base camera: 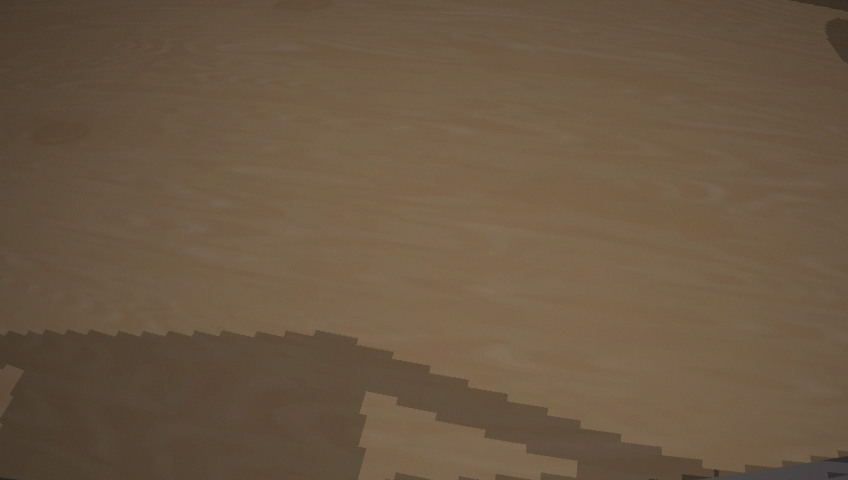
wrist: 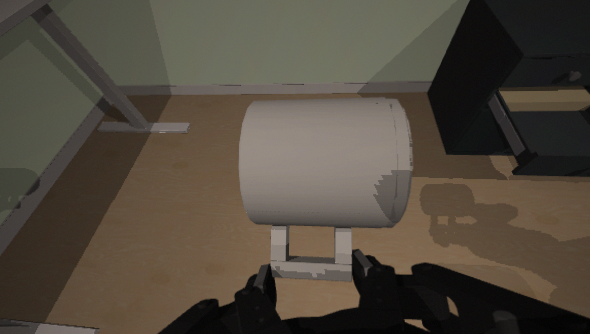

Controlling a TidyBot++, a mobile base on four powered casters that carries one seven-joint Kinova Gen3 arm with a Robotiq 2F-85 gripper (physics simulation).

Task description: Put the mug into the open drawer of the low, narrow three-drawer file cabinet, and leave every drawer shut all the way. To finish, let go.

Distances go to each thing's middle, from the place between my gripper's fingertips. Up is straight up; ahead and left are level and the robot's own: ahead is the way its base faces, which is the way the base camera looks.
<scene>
My gripper is now 50 mm short of the grey mug (wrist: 345, 162), 30 mm below it and 10 mm to the left of it.
</scene>
